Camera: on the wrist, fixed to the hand. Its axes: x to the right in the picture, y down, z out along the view.
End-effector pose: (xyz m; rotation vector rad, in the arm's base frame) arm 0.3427 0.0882 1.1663 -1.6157 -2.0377 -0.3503
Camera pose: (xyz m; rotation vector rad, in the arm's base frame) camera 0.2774 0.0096 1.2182 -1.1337 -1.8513 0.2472
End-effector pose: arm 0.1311 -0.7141 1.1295 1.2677 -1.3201 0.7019
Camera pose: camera 0.2290 -0.6659 1.0946 1.7659 -1.0306 1.2124
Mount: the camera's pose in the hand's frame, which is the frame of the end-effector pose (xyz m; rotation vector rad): -0.0266 -0.0887 -0.0675 0.6698 0.0689 -0.0343
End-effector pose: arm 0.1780 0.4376 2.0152 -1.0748 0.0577 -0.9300
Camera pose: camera 0.0750 0.3933 2.0388 -0.4238 -0.2049 -0.9224
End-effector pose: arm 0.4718 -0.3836 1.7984 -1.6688 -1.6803 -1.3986
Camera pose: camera 0.3727 -0.4351 1.7727 -1.1963 -1.8620 -0.7551
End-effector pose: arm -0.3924 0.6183 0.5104 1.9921 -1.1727 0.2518
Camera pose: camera -0.3213 0.7067 0.4942 2.5429 -1.0948 0.7708
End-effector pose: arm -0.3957 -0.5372 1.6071 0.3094 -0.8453 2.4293
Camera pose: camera -0.3263 -0.4478 1.5893 0.4713 0.0309 2.6047
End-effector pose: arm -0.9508 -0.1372 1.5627 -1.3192 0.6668 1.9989
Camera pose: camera -0.8364 -0.1325 1.5571 -0.9748 1.2045 1.4990
